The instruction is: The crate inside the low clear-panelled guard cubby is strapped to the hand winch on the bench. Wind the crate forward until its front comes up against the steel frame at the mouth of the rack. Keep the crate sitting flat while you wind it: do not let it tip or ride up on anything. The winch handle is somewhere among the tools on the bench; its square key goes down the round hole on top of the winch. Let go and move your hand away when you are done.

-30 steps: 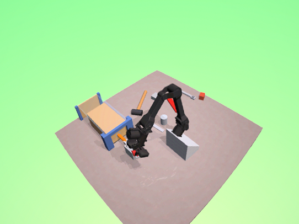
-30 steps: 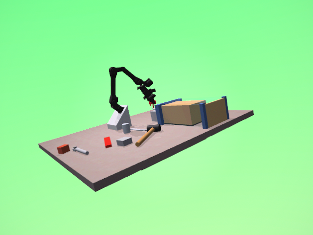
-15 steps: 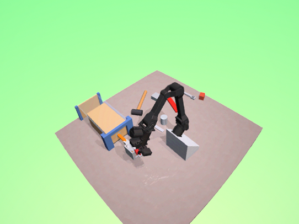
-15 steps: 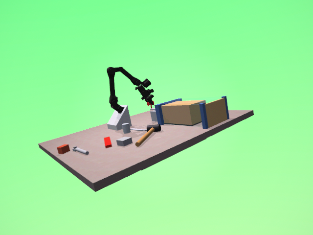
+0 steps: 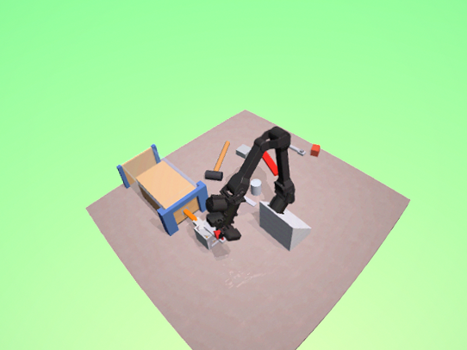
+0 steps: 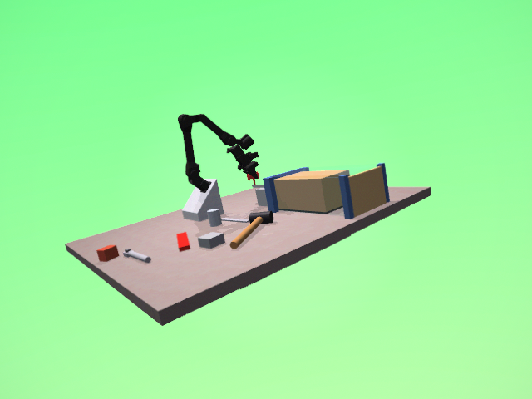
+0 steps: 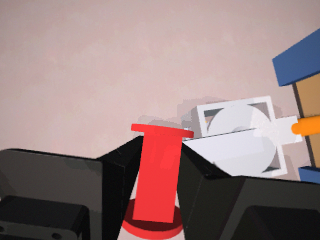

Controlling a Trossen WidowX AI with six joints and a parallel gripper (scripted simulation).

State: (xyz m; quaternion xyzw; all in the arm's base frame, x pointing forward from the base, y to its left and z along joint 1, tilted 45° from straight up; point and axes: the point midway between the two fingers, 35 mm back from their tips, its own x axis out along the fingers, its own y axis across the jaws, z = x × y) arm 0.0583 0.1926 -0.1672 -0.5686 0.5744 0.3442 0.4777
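The winch handle lies 30 mm below my gripper tip, 30 mm ahead of it and 10 mm to the right of it. The rest, counted from my gripper tip: flat steel bar (280 mm to the right, 210 mm ahead, 130 mm below); then white winch (100 mm below, 80 mm ahead, 10 mm to the right); then red grip (20 mm to the right).
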